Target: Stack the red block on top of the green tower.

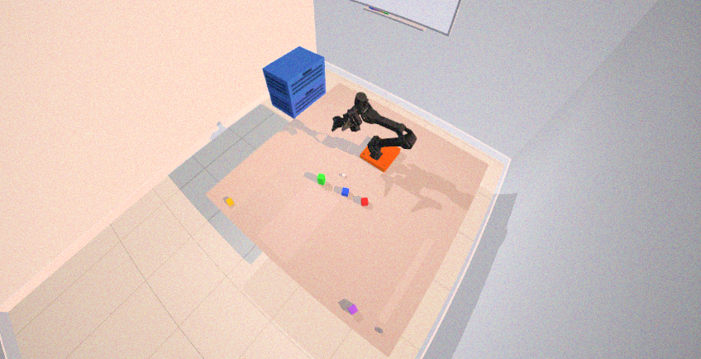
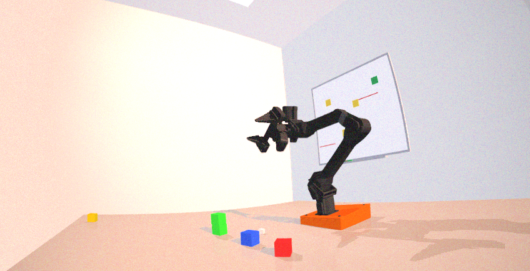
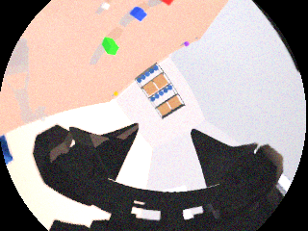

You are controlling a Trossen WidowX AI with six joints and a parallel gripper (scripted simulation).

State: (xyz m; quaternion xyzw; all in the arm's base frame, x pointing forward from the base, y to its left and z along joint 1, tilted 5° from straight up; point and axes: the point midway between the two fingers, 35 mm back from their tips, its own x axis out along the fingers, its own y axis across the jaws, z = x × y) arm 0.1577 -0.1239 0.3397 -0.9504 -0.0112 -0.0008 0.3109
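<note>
My gripper tip is now 90 mm short of the red block, 260 mm to the right of it and 340 mm above it. The rest, counted from my gripper tip: yellow block 560 mm ahead, 350 mm to the right, 340 mm below; tiny white cube 20 mm ahead, 60 mm to the left, 350 mm below; blue block 100 mm ahead, 140 mm to the left, 340 mm below.
</note>
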